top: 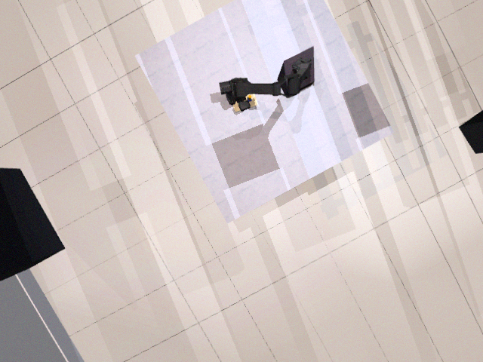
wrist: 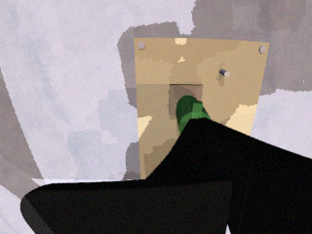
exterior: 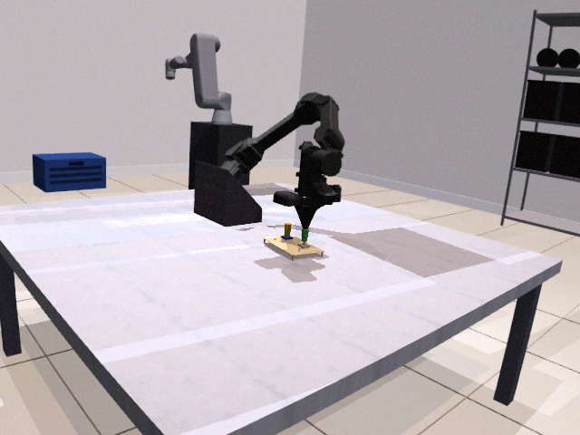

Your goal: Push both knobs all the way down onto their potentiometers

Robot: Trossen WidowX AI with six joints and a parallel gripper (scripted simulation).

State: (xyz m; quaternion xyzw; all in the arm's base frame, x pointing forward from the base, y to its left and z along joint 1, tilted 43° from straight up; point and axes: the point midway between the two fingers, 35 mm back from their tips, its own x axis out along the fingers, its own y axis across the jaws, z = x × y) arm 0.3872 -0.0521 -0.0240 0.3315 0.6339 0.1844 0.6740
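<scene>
My gripper tip is 1 cm above the green knob. The rest, counted from my gripper tip: orange-brown knob: 7 cm behind, 2 cm below, 1 cm to the left.
</scene>
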